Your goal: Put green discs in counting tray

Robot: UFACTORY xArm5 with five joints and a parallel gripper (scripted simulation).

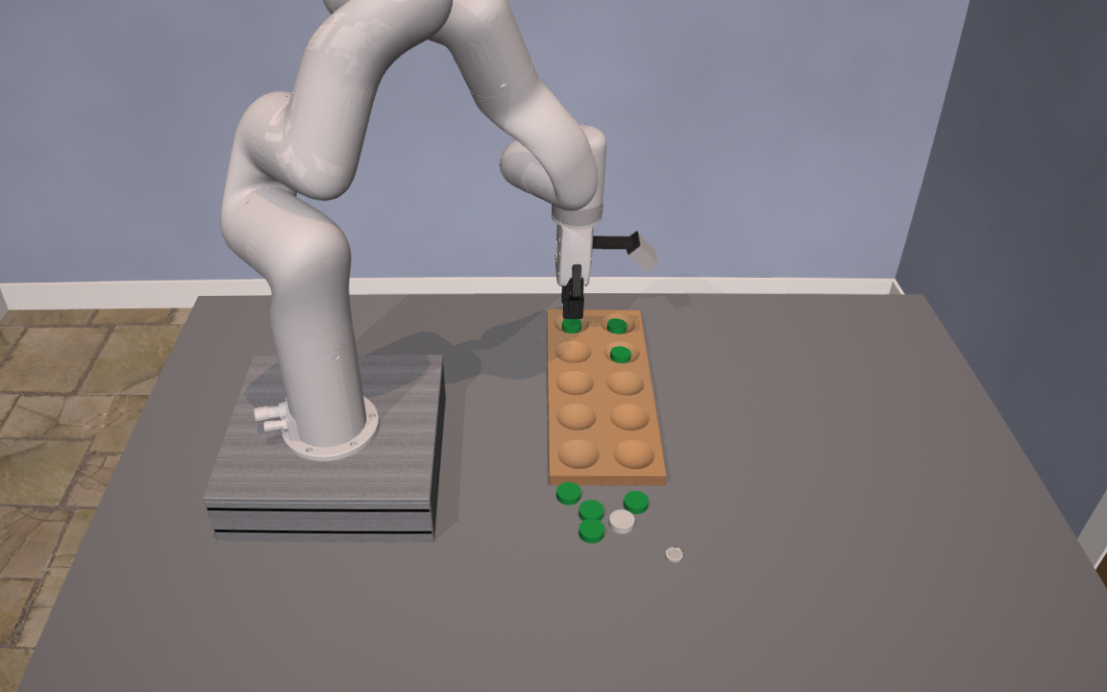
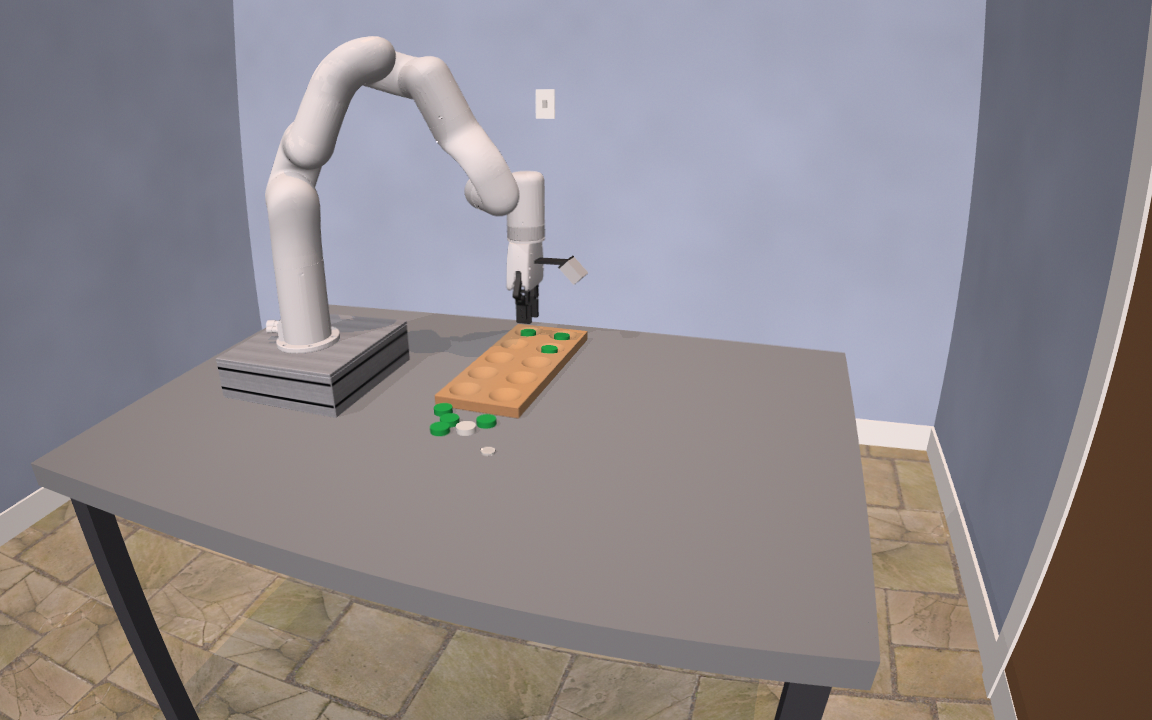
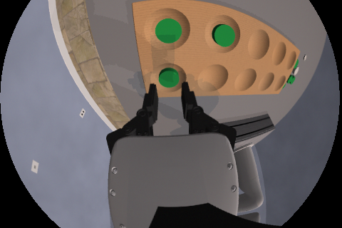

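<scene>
The wooden counting tray lies 150 mm to the right of my hand and 60 mm below it. Round my hand: smaller white disc (10 mm ahead, 470 mm to the right, 60 mm below).
</scene>
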